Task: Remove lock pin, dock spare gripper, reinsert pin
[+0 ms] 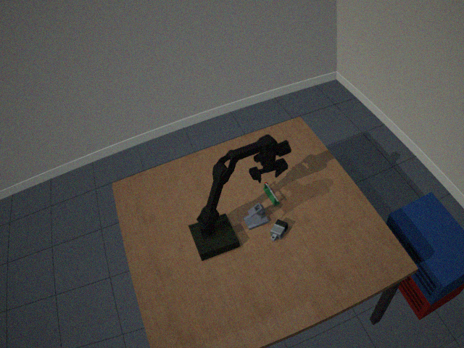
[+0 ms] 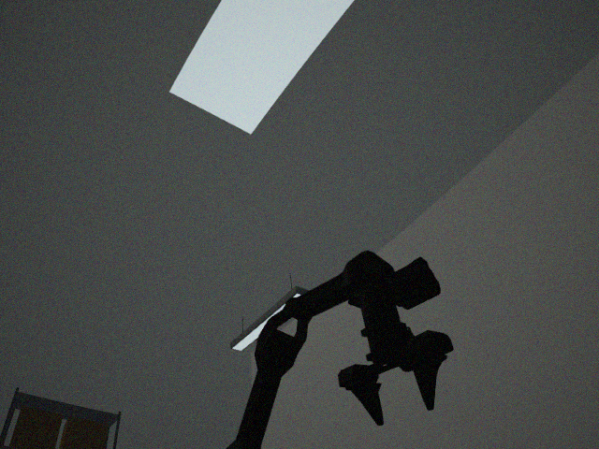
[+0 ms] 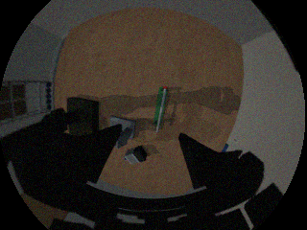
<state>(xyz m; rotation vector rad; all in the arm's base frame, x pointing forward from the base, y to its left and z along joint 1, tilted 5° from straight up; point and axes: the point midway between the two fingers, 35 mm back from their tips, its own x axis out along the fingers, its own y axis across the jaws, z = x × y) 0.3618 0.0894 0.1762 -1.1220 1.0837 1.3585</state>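
My gripper tip is now 40 mm past the spare gripper, 220 mm to the left of it and 140 mm above it. Round my gripper tip: grey mount 100 mm behind, 90 mm to the right, 120 mm below; green pin cradle 20 mm ahead, 30 mm to the left, 140 mm below.
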